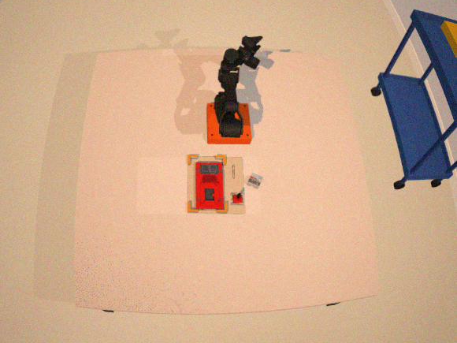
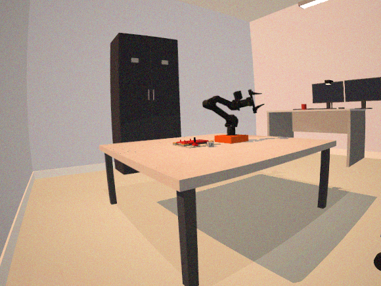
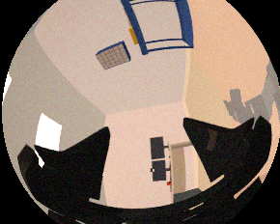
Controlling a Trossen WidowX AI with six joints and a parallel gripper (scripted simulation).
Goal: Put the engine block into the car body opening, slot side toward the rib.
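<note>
My gripper tip is 510 mm short of the grey engine block, 300 mm above it and 130 mm to the left of it.
</note>
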